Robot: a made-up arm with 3 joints. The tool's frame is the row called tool. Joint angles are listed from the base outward. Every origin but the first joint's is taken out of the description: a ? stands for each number. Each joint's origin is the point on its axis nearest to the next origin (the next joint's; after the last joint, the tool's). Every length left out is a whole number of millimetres.
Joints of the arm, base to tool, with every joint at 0 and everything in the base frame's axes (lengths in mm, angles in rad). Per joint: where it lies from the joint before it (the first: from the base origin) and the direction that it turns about. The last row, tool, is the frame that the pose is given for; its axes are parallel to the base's.
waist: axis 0 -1 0 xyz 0 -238 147
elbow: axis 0 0 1 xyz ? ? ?
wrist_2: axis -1 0 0 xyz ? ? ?
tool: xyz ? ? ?
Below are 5 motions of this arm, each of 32 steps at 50 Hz.
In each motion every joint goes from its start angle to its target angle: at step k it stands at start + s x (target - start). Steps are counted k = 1, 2, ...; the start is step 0. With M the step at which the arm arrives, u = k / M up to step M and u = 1 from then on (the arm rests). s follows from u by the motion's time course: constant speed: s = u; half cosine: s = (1 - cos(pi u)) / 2; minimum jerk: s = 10 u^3 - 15 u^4 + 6 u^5.
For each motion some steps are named. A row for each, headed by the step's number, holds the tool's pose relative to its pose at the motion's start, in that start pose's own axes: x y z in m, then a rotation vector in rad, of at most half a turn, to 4 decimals.
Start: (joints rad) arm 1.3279 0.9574 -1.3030
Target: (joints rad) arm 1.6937 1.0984 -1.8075
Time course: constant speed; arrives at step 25
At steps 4, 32:
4: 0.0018 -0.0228 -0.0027 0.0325 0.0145 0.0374
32: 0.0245 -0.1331 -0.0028 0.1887 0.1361 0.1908

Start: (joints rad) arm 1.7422 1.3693 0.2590
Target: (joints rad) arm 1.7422 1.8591 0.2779
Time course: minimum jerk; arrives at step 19
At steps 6, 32:
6: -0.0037 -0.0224 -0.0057 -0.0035 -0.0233 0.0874
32: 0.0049 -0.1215 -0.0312 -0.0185 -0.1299 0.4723

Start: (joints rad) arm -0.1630 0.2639 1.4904
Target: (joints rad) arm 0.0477 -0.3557 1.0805
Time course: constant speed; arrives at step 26
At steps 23, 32:
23: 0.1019 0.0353 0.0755 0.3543 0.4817 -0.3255
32: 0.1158 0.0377 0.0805 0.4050 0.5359 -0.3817

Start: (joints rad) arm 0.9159 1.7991 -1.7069
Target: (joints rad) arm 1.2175 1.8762 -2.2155
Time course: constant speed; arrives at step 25
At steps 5, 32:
5: -0.0015 -0.0118 0.0003 0.0431 0.0125 -0.0167
32: -0.0127 -0.0520 0.0032 0.2171 0.0404 -0.1025

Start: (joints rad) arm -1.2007 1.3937 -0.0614
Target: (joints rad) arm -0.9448 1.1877 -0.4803
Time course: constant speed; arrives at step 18
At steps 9, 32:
9: -0.0008 0.0169 -0.0430 0.0846 -0.0456 -0.0966
32: 0.0000 0.0289 -0.0928 0.1709 -0.1229 -0.1782

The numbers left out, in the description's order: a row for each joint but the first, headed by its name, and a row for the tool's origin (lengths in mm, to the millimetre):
elbow: -92 0 23
wrist_2: -258 105 0
tool: 0 -82 102

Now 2 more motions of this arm.
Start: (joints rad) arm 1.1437 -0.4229 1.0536
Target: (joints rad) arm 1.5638 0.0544 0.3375
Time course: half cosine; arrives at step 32
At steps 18, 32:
18: -0.0425 -0.0021 -0.1631 0.4926 -0.3766 0.0093
32: -0.0258 0.0215 -0.2757 0.7695 -0.6375 0.0963

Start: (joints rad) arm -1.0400 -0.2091 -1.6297
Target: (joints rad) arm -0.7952 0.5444 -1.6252
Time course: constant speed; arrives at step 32
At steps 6, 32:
6: 0.0047 -0.0137 0.0367 0.0055 0.1437 0.0372
32: 0.0891 -0.0640 0.1779 -0.0461 0.7625 0.2043

